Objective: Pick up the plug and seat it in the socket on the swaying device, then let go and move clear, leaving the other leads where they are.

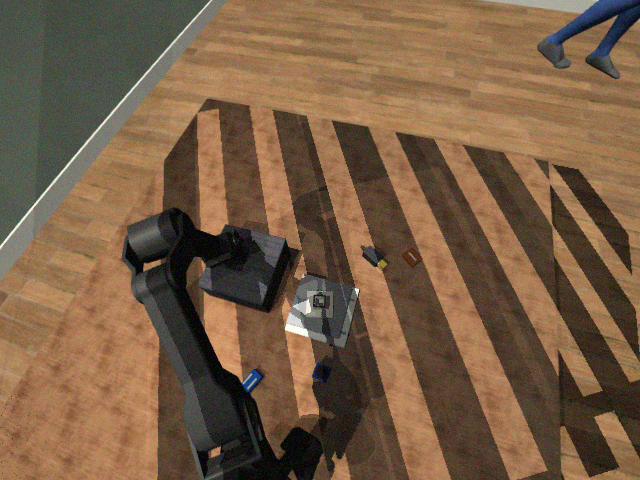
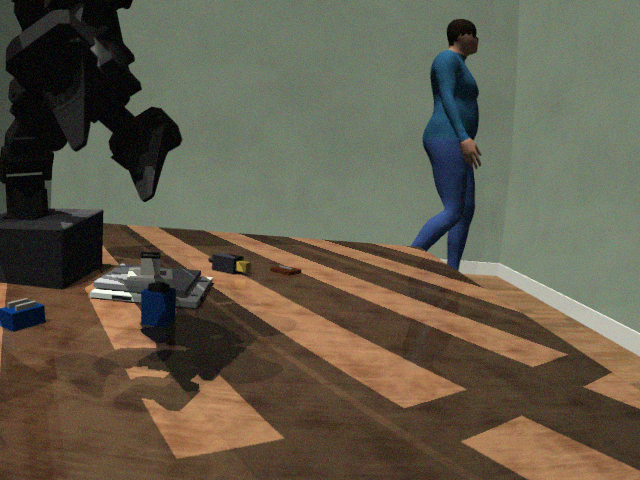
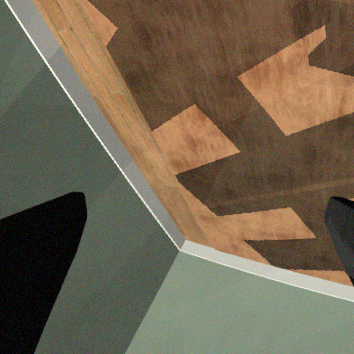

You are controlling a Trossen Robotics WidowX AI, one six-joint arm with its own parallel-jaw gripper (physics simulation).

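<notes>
The device (image 1: 296, 327) (image 2: 105, 295) is a low grey and white plate. A pale square post (image 1: 320, 301) (image 2: 150, 266) with a dark rim stands at its middle; whether it is the bare socket or holds a plug I cannot tell. A blue block with a dark top (image 1: 321, 372) (image 2: 158, 307) stands upright beside the device. A flat blue connector with pale strips (image 1: 252, 380) (image 2: 21, 316), a dark plug with a yellow end (image 1: 373, 256) (image 2: 225, 262) and a flat orange-red piece (image 1: 412, 257) (image 2: 285, 270) lie apart. My gripper (image 2: 147, 197) (image 3: 209, 207) is open and empty, high above the table.
The arm's dark base block (image 1: 248, 279) (image 2: 46, 250) stands beside the device. The arm reaches over the table near the flat blue connector. Striped shadows cross the wooden table. A person in blue (image 2: 452, 113) (image 1: 594, 23) stands beyond the table.
</notes>
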